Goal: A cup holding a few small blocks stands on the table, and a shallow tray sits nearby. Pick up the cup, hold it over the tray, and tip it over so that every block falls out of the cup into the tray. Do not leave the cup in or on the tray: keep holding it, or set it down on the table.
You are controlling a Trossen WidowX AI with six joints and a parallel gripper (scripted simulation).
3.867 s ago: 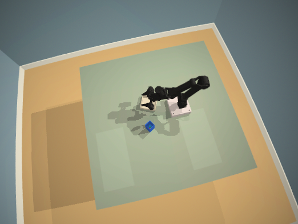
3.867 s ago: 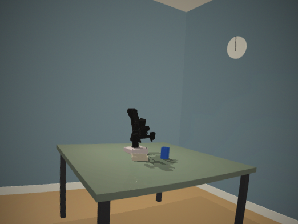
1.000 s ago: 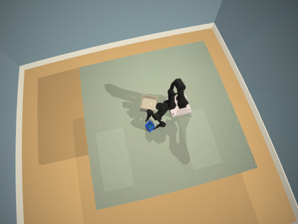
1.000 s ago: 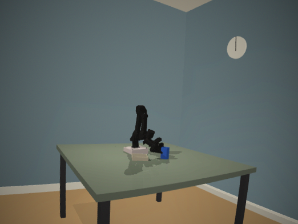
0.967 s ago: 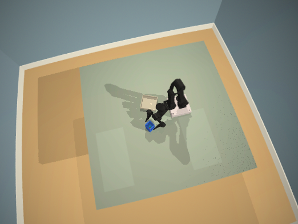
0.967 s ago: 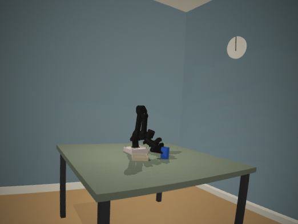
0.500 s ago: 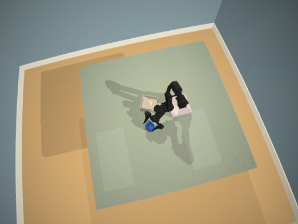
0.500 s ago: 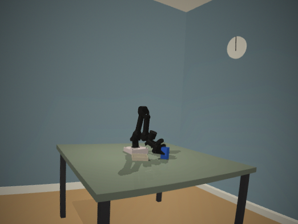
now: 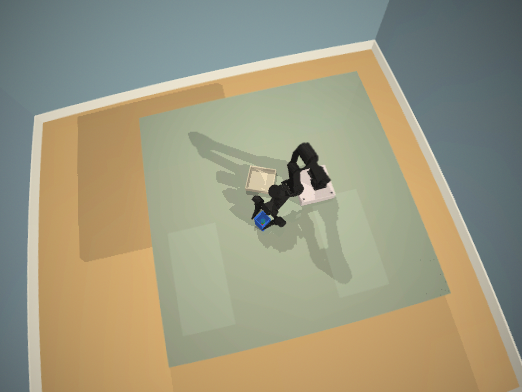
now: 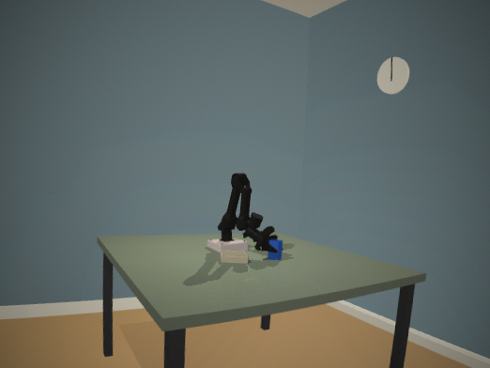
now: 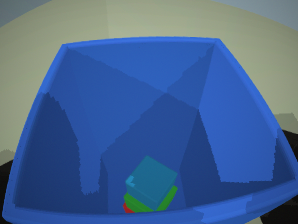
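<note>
Now: the shallow beige tray 80 mm behind my gripper tip, 220 mm to the right of it and 40 mm below it. The rest, counted from my gripper tip: blue square cup: 30 mm behind, 10 mm to the right, 20 mm below; green block: 30 mm behind, 10 mm to the right, 20 mm below; teal block: 30 mm behind, 10 mm to the right.
</note>
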